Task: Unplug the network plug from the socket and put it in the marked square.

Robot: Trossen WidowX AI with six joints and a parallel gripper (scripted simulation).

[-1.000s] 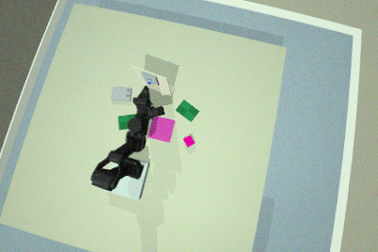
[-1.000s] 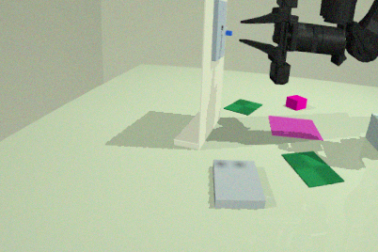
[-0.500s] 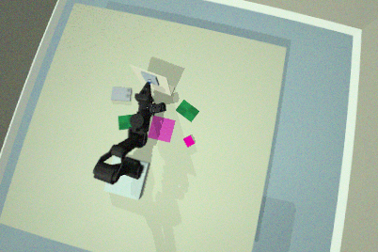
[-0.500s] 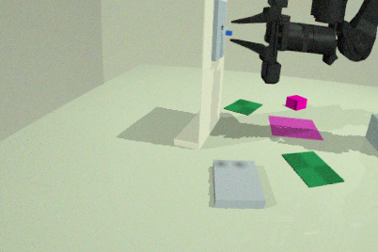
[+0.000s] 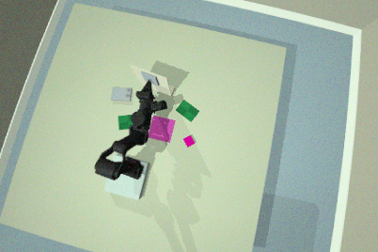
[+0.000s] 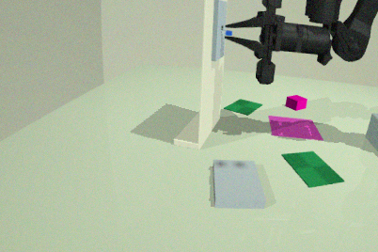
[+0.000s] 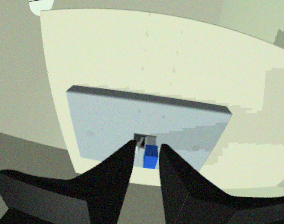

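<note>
The magenta marked square lies 17 cm behind my gripper tip, 9 cm to the right of it and 21 cm below it. From my gripper tip the other things lie so: upright panel: 2 cm ahead, 8 cm below; pale grey slab: 6 cm behind, 18 cm to the left, 21 cm below; blue network plug: right at my gripper tip.
</note>
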